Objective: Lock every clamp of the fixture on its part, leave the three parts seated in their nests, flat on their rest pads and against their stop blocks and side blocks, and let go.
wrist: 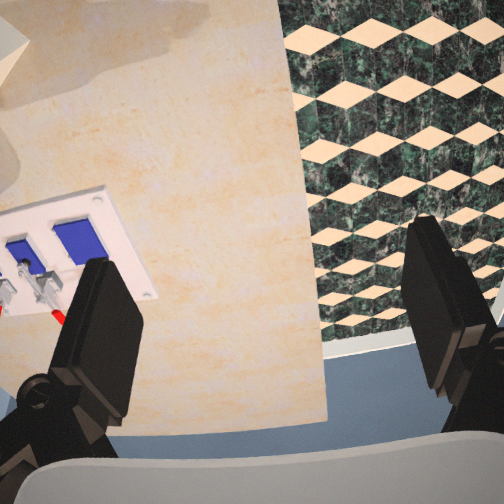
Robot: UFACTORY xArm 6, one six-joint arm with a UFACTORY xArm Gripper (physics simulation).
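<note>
The white fixture plate lies on the beige table top at the left edge of the wrist view, partly cut off. Two blue parts sit in its nests: one at the right, one beside it. A grey toggle clamp with a red handle tip reaches over the smaller blue part; a second clamp shows at the frame edge. My gripper is open and empty, its two black fingers wide apart, above the table to the right of the fixture. The left finger hides the plate's lower right part.
The table top ends at a right edge and a front edge. Beyond lies a green and cream diamond-patterned wall and blue floor. A pale object shows at the upper left corner.
</note>
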